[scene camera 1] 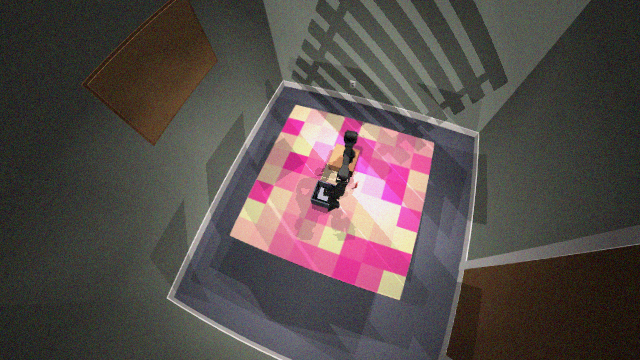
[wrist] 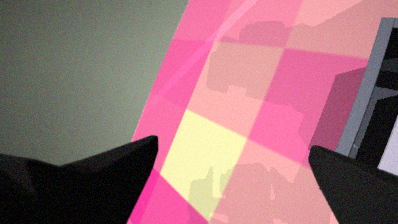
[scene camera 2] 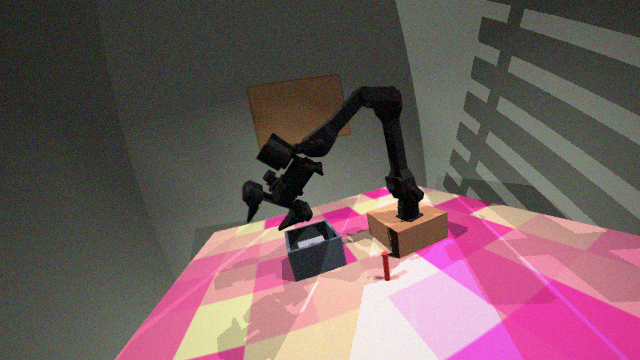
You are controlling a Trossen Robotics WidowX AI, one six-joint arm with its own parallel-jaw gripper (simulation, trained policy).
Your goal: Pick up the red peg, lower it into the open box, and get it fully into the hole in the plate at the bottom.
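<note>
My gripper (scene camera 2: 263,225) (wrist: 234,148) is visible in scene camera 2 and in the wrist view.
</note>
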